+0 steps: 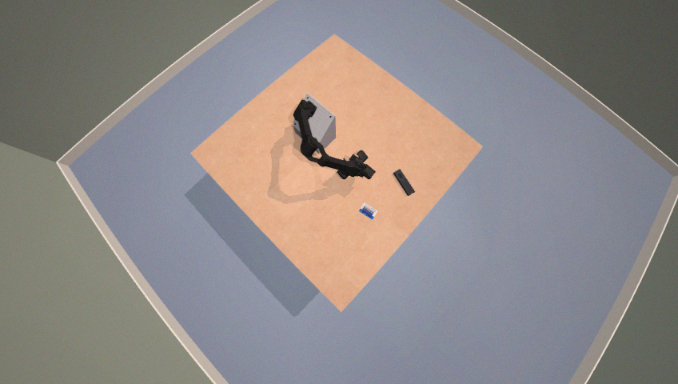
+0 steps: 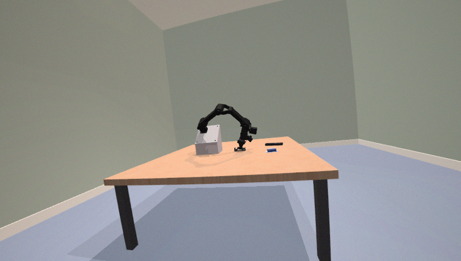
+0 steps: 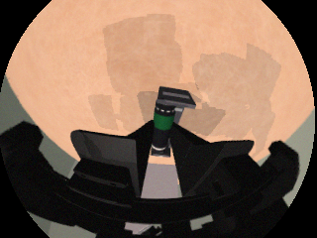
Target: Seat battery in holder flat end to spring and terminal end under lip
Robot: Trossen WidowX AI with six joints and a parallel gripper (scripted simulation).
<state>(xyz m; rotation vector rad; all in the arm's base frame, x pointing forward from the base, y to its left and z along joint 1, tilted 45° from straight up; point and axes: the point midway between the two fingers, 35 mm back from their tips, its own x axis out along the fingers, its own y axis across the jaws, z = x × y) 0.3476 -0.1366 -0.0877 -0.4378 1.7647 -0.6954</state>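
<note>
My gripper tip is 10 mm below the battery. The rest, counted from my gripper tip: black bar (300 mm ahead, 150 mm to the left); white block (260 mm ahead, 120 mm to the right).
</note>
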